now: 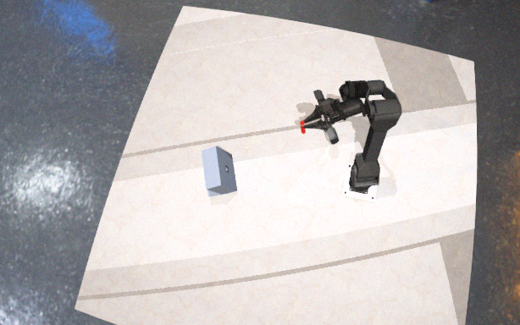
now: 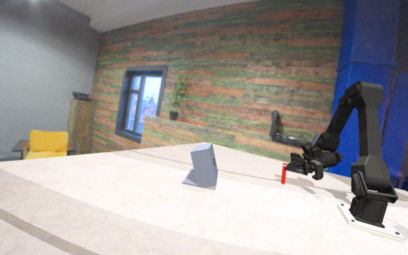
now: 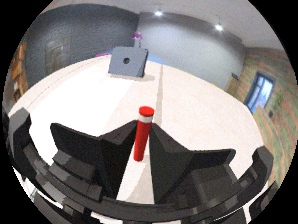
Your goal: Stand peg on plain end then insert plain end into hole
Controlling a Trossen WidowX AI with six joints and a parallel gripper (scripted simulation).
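The red peg is right at my gripper tip. The rest, counted from my gripper tip: grey sloped panel: 230 mm ahead, 220 mm to the left; then panel foot: 260 mm ahead, 230 mm to the left, 60 mm below.
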